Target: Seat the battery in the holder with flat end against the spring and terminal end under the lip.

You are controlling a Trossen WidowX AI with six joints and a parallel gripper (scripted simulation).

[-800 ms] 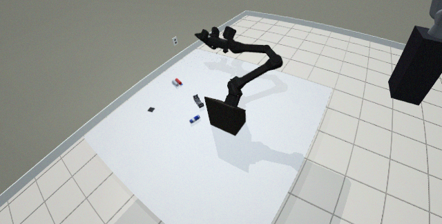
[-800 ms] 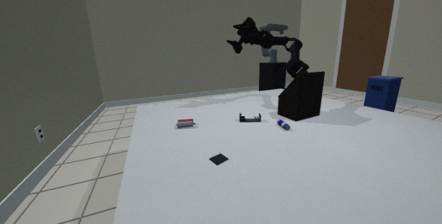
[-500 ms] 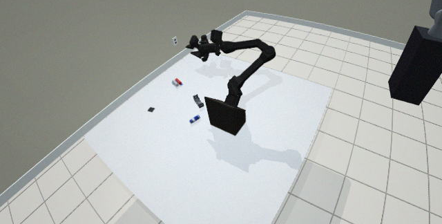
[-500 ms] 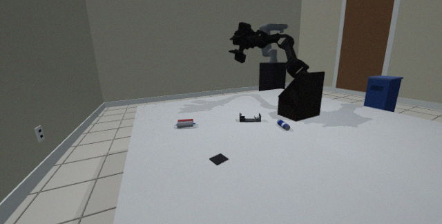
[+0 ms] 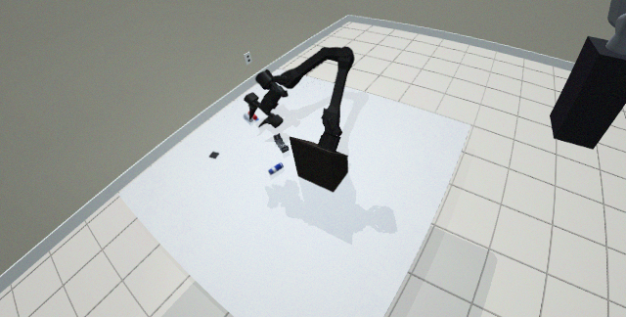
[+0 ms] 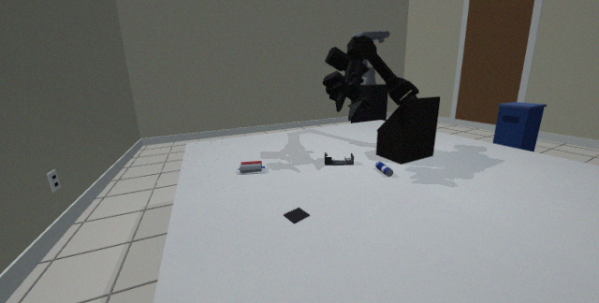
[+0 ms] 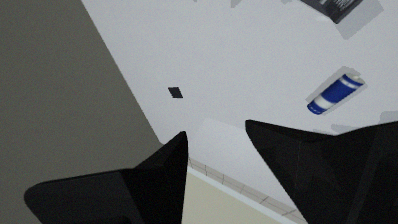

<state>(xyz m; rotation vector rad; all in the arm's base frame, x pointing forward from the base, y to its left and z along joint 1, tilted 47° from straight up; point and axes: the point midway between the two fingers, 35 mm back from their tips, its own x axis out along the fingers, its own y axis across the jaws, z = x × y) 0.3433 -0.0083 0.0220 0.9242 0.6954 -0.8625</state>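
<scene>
My gripper tip is 120 mm past the battery, 60 mm to the right of it and 180 mm above it.
</scene>
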